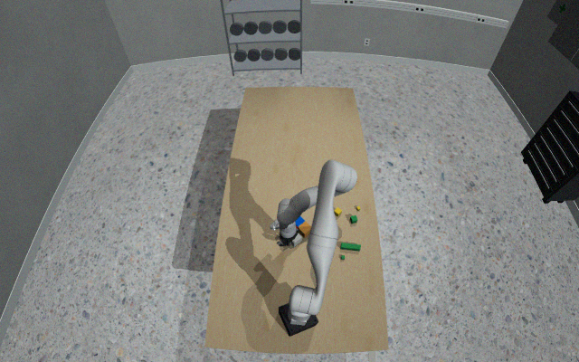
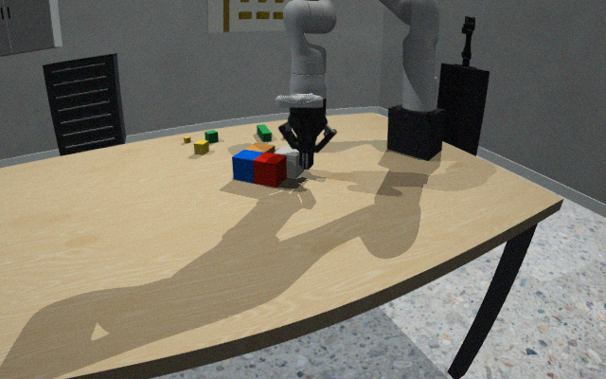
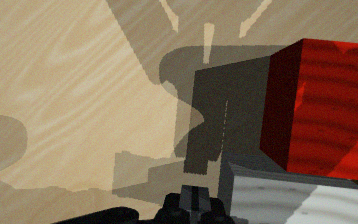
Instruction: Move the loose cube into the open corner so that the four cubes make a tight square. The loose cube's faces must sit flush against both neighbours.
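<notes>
Right now the red cube is 80 mm ahead of my hand and 10 mm below it. Also, from my hand: blue cube: 120 mm ahead, 30 mm to the right, 10 mm below; long green block: 310 mm to the right, 20 mm below, 20 mm ahead; white cube: 30 mm to the right, 30 mm ahead, 10 mm below.
</notes>
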